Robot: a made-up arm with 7 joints. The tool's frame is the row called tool.
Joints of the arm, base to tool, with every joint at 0 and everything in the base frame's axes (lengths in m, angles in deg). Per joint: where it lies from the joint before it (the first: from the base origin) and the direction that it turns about. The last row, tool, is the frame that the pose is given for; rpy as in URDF.
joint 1: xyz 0 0 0.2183 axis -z
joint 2: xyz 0 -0.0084 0.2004 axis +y
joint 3: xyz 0 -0.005 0.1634 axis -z
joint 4: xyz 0 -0.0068 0.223 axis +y
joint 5: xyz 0 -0.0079 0.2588 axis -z
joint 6: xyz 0 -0.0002 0.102 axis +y
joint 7: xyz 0 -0.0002 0.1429 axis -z
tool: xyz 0 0 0 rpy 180 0 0
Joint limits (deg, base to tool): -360..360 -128.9..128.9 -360..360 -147.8..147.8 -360..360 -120.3..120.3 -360..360
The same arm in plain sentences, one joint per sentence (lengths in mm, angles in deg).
The arm has seven revolute joints in a row. What follows holds with every joint at zero, and every direction is one of the base frame's. Joint 1 lies 218.3 mm along +z from the base frame's origin and turns about -z, from -360 to 360 deg. Joint 2 lies 8.4 mm along -y and 200.4 mm along +z from joint 1 and turns about +y, from -128.9 to 128.9 deg. Joint 3 lies 5 mm along -y and 163.4 mm along +z from joint 2 and turns about -z, from -360 to 360 deg. Joint 4 lies 6.8 mm along -y and 223 mm along +z from joint 3 and turns about +y, from -147.8 to 147.8 deg. Joint 5 lies 7.9 mm along -y and 258.8 mm along +z from joint 4 and turns about -z, from -360 to 360 deg. Joint 6 lies 0.2 mm along -y and 102 mm along +z from joint 5 and turns about +y, from -120.3 to 120.3 deg. Joint 7 lies 0.2 mm along -y and 142.9 mm along +z from joint 6 and turns about -z, from -360 to 360 deg. The tool frame, which is the frame that the pose is given for, lies at the same point as joint 7; its axes are the base frame's turned by roll 180, pitch 0 and yaw 0 deg (as in URDF: about the fixed x, then y, then z).
